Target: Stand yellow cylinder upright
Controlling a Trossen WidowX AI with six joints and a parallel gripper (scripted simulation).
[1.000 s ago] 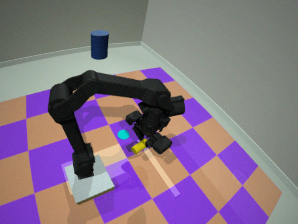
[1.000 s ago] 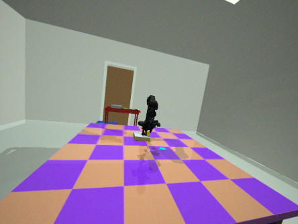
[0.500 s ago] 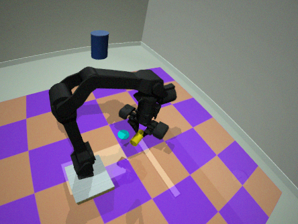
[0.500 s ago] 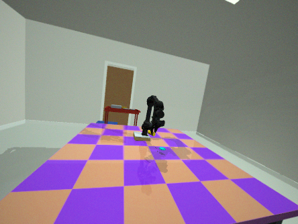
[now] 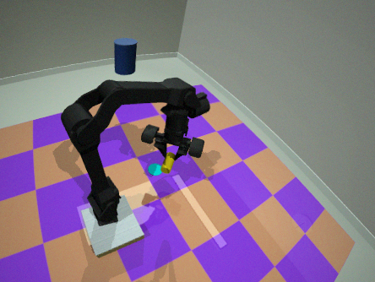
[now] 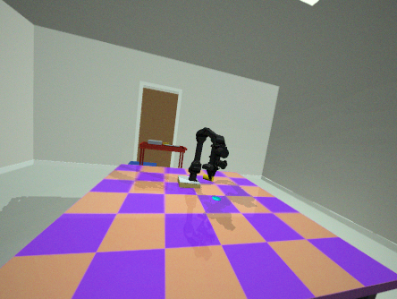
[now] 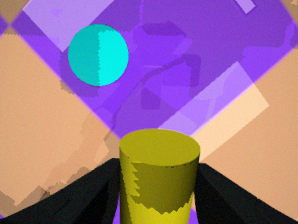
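My gripper tip is 14 cm above the cyan circle, 6 cm to the right of it and 2 cm past it. The rest, counted from my gripper tip: yellow tall cylinder 2 cm to the right, 1 cm behind.
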